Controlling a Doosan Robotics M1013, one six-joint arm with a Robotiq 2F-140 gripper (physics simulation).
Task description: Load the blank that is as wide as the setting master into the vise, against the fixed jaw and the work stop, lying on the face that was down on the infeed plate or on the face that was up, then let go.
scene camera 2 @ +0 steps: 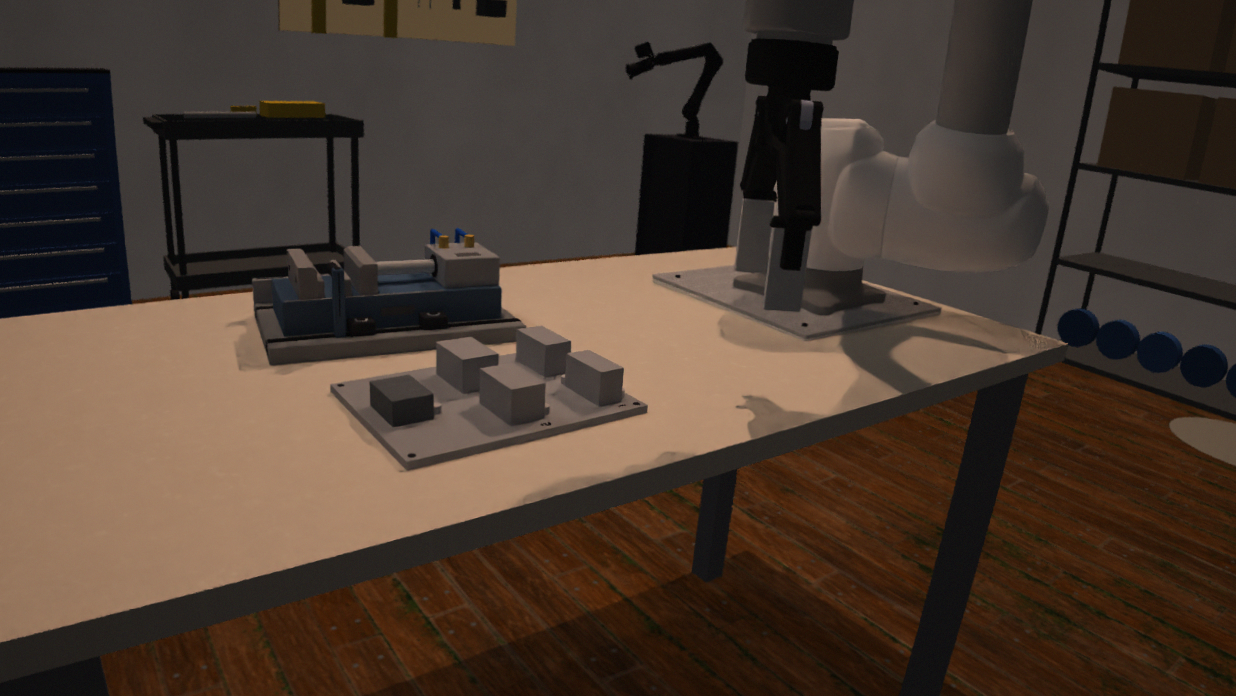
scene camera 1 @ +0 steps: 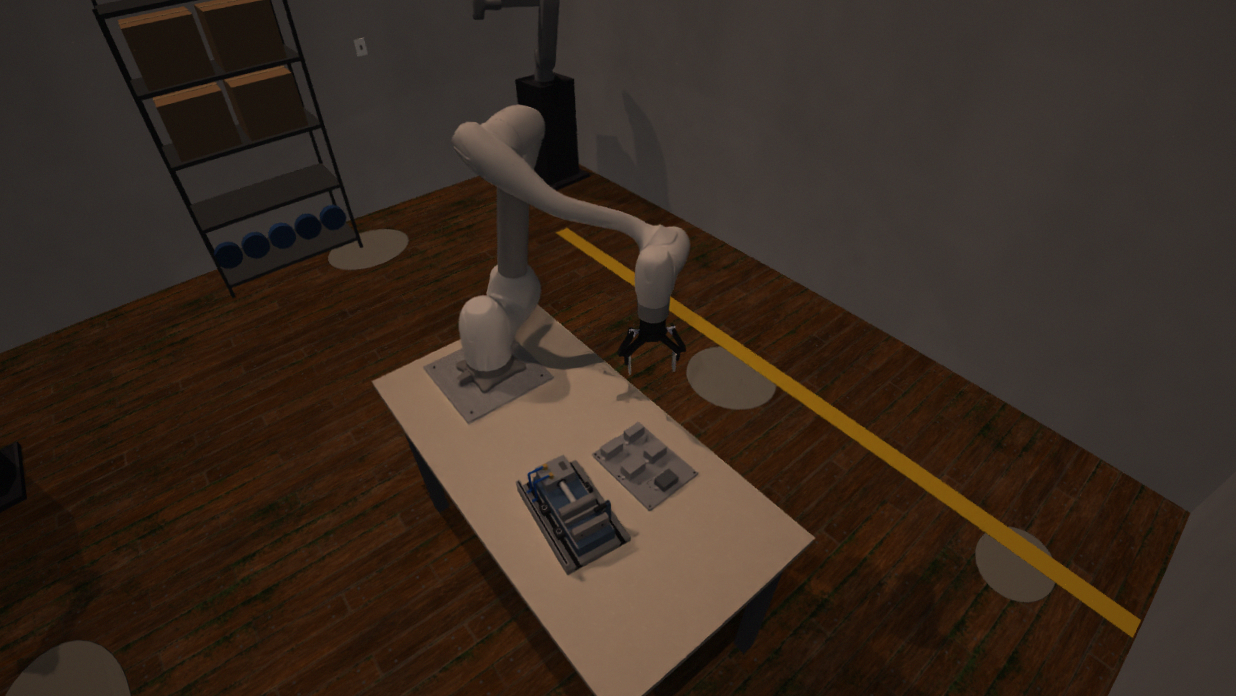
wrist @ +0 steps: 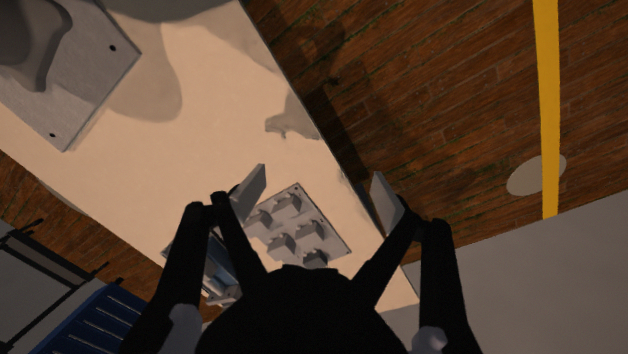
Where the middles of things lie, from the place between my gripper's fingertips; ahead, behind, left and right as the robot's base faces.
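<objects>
The setting master (scene camera 2: 401, 400) is 250 mm ahead of my hand, 200 mm to the right of it and 130 mm below it. As for the infeed plate (scene camera 2: 465, 427), my hand's 190 mm to the left of that, 160 mm short of it and 140 mm above it.
</objects>
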